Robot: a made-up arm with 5 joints. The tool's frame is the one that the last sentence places. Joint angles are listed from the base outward.
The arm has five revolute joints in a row. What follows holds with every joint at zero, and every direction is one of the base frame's. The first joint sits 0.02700 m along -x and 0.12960 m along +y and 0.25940 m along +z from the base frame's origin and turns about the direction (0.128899, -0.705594, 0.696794), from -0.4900 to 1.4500 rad. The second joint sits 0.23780 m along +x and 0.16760 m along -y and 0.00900 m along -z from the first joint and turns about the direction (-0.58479, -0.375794, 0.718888), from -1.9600 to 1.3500 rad. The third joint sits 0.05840 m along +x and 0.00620 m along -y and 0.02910 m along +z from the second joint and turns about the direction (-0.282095, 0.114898, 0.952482), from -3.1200 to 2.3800 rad. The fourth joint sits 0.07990 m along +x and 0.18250 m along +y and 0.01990 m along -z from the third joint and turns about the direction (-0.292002, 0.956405, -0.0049), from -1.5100 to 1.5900 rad. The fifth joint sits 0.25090 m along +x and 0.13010 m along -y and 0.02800 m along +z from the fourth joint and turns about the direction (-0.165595, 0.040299, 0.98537), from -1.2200 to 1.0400 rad. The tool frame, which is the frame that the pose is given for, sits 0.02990 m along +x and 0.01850 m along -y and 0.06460 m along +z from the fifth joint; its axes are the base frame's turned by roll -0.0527, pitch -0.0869 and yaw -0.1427 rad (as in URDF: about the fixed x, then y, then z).
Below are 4 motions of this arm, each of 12 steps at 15 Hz.
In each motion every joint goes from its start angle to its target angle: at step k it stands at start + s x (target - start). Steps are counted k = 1, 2, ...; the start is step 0. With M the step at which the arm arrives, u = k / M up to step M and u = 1 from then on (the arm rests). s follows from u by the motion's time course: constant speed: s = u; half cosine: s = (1 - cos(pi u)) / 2; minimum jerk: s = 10 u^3 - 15 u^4 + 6 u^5.
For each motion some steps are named. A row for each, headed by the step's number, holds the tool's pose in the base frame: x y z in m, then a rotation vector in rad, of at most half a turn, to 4 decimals.
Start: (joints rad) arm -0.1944 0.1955 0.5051 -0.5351 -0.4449
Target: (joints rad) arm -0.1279 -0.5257 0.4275 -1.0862 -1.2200
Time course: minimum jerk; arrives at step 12
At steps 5, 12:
5: 0.5029 -0.0107 0.3741 0.4455 -0.3972 -0.5371
12: 0.4368 -0.1792 0.3525 1.0449 -0.4137 -1.4437

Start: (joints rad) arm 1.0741 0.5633 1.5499 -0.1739 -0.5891
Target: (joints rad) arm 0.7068 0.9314 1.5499 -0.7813 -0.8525
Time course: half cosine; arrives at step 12
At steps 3, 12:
3: 0.0318 0.3688 0.2660 -0.7876 -1.1379 1.6044
12: 0.0403 0.2749 0.2556 -0.3898 -0.6827 1.6601

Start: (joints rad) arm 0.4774 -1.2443 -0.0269 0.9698 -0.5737
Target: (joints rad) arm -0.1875 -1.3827 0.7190 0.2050 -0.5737
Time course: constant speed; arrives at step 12
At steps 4, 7, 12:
4: 0.5695 -0.0613 0.0635 0.3296 1.1633 -0.7872
7: 0.5550 -0.1225 0.0482 0.3891 1.0341 -0.8917
12: 0.5033 -0.2167 0.0391 0.4932 0.8050 -1.0514

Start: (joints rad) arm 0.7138 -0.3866 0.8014 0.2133 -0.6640
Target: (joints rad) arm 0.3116 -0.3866 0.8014 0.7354 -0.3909
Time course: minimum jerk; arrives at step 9
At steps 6, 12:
6: 0.5405 0.2922 0.3162 -0.4476 0.1741 0.1878
12: 0.5492 0.2562 0.2550 -0.5325 0.3235 0.1989

